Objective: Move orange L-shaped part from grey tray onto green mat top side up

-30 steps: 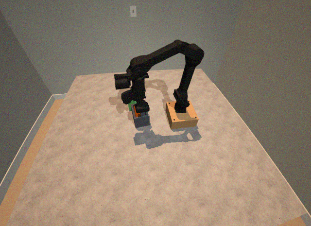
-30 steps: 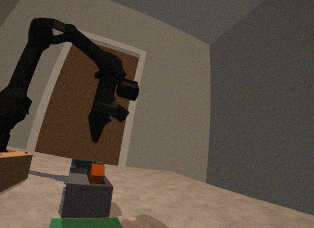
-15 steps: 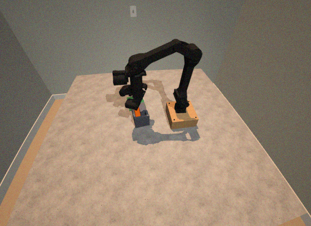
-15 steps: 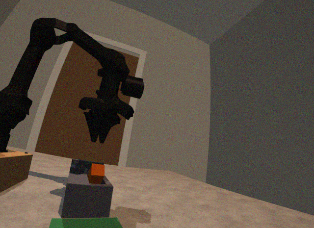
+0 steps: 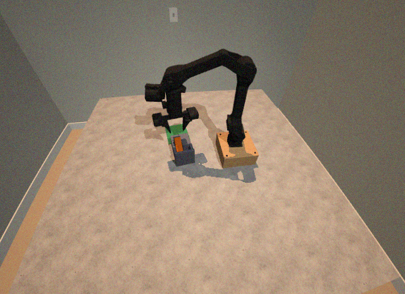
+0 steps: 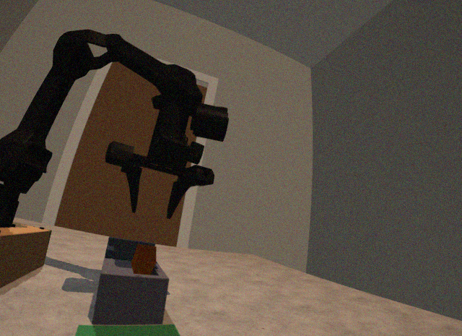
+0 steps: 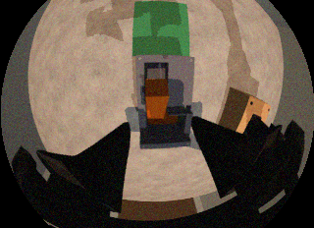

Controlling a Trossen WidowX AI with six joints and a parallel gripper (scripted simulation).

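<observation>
Right now the orange L-shaped part is 20 mm behind my gripper tip, 30 mm to the left of it and 100 mm below it. Also, from my gripper tip: green mat 20 mm ahead, 150 mm to the right, 160 mm below.
</observation>
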